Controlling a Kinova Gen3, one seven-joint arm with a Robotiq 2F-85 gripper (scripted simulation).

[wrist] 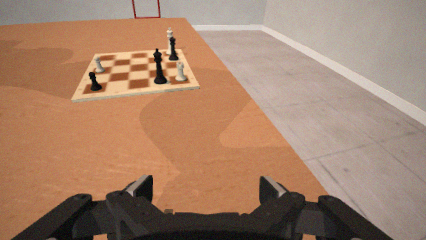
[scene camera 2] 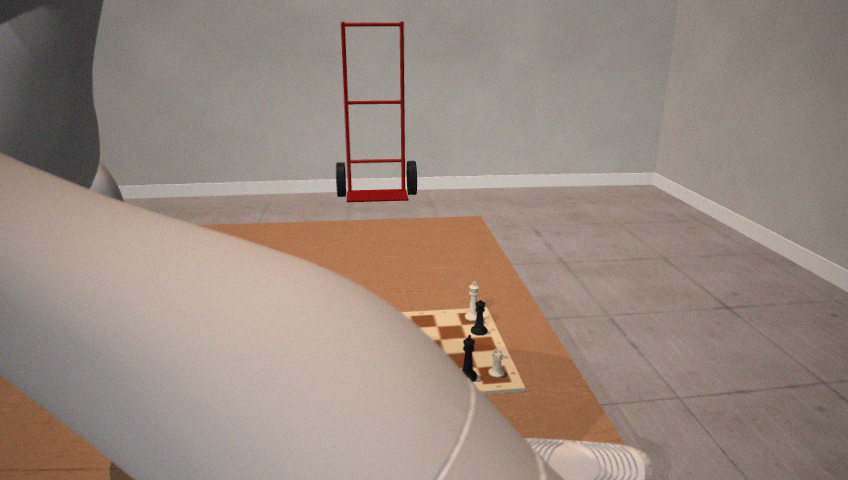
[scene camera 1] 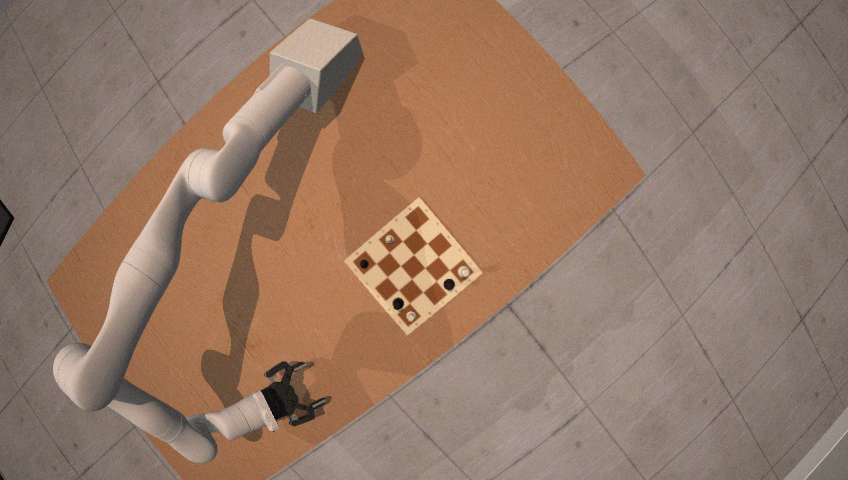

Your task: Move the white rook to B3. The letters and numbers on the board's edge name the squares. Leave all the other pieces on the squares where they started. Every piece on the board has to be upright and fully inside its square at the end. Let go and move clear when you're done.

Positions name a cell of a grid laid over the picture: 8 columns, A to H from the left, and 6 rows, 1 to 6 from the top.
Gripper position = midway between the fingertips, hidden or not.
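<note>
Chessboard (scene camera 1: E4), (wrist: C2), (scene camera 2: E5). My gripper (scene camera 1: C5), (wrist: D5).
</note>
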